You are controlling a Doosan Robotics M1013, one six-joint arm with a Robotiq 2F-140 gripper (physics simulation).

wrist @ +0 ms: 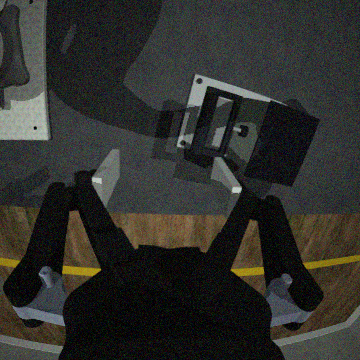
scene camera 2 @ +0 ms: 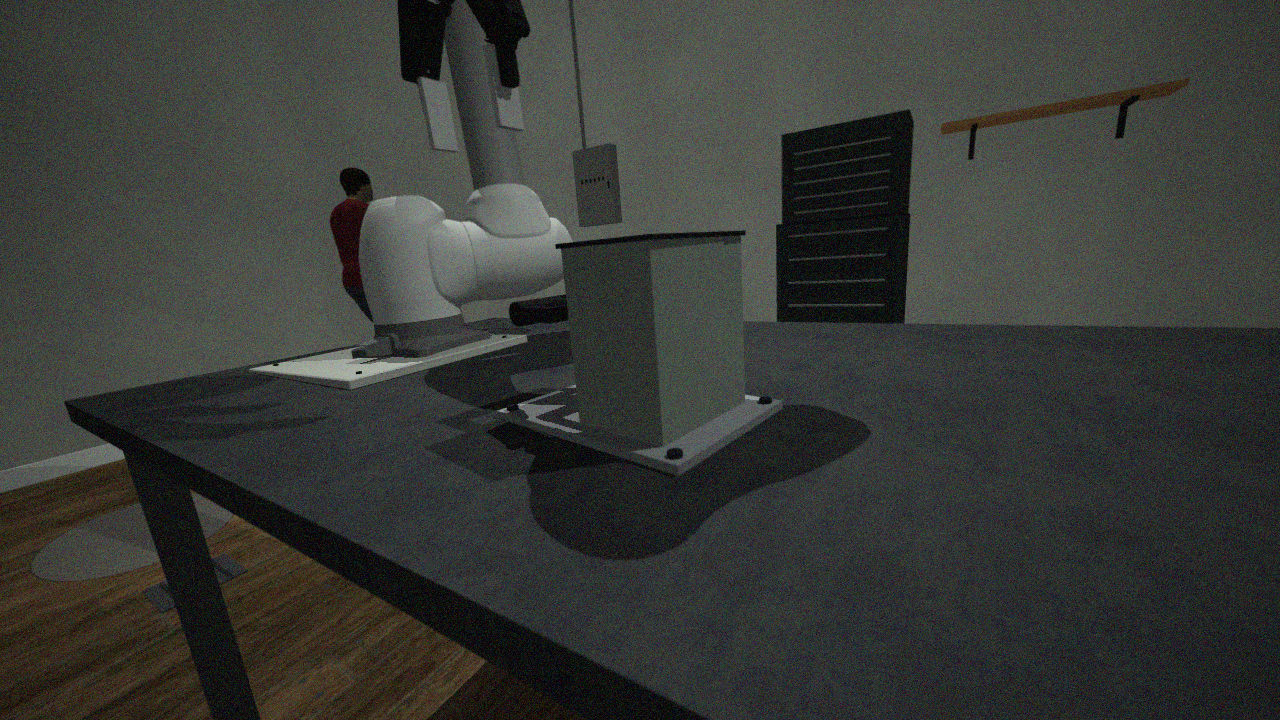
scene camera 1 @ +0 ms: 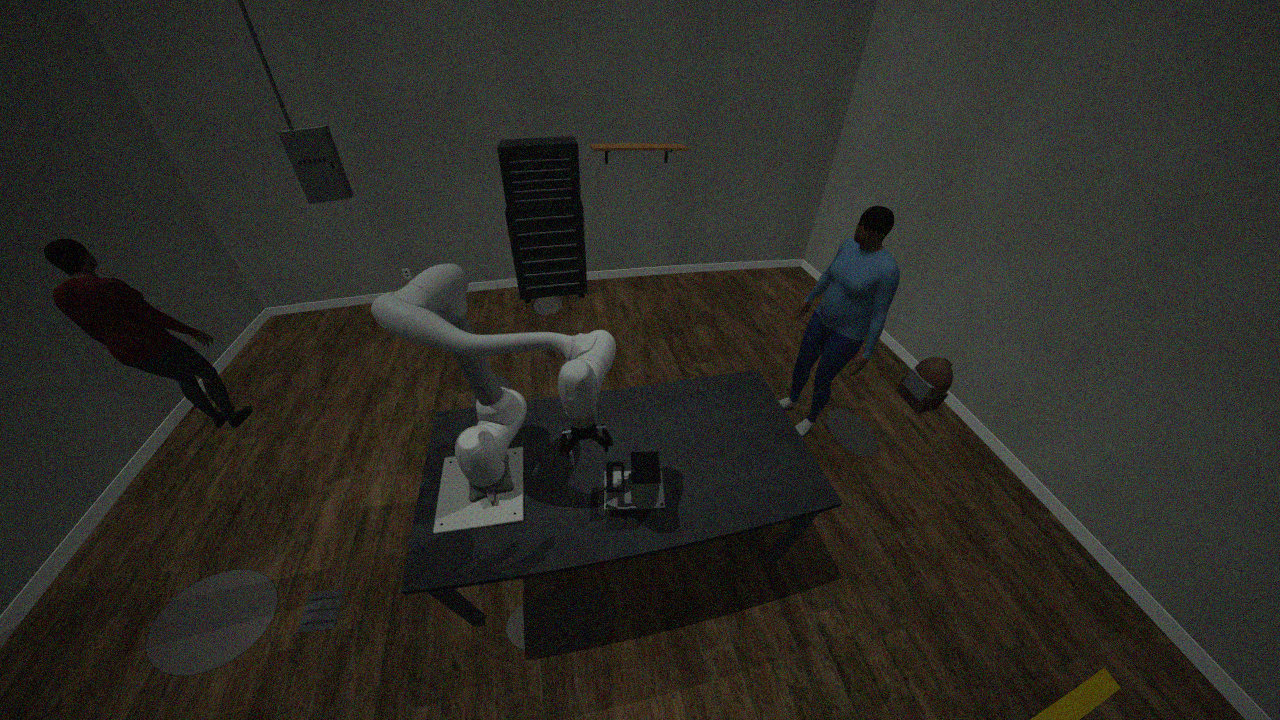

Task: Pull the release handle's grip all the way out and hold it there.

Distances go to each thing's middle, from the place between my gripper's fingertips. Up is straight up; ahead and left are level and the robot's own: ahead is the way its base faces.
I see my gripper 170 mm short of the base plate [scene camera 2: 556,413], 20 mm to the left of it and 280 mm above it.
